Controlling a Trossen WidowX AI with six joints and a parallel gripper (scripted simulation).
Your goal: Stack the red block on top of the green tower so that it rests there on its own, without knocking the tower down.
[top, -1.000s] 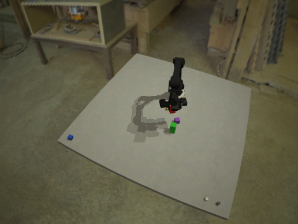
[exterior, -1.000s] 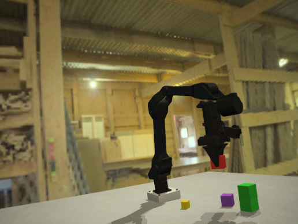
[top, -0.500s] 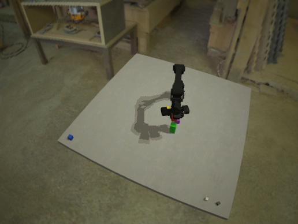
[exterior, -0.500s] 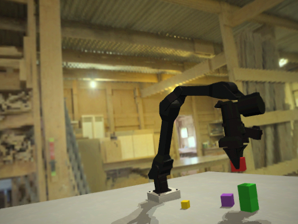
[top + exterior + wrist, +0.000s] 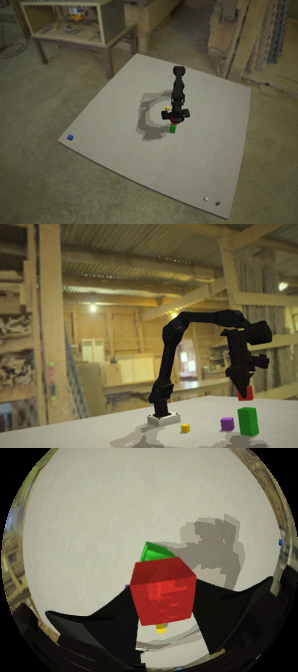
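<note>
My gripper tip is now 10 cm above the purple block, 9 cm past it and 1 cm to the left of it. The rest, counted from my gripper tip: red block (1 cm above); then white block (43 cm to the left, 34 cm ahead, 10 cm below); then yellow block (17 cm behind, 14 cm to the right, 10 cm below).
</note>
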